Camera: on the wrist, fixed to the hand. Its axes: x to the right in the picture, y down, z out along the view.
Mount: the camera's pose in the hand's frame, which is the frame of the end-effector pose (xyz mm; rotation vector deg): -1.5 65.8 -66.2 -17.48 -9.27 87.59
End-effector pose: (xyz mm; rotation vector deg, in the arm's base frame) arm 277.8 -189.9 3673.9 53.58 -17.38 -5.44
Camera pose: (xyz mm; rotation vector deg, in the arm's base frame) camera 292.7 -99.1 3689.7 11.89 -59.85 66.37
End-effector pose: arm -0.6 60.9 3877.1 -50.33 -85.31 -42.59
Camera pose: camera 89.8 38.0 3880.0 -110.61 -26.20 16.23
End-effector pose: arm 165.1 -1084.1 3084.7 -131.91 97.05 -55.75
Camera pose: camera 74.4 -1089.1 3106.3 -29.68 153.74 -8.55
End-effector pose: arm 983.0 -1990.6 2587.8 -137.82 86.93 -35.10
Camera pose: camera 898.9 -2016.2 2619.3 -42.16 156.73 10.31
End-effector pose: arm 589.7 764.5 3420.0 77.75 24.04 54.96
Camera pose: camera 517.4 800.0 3467.2 76.06 -59.78 113.17
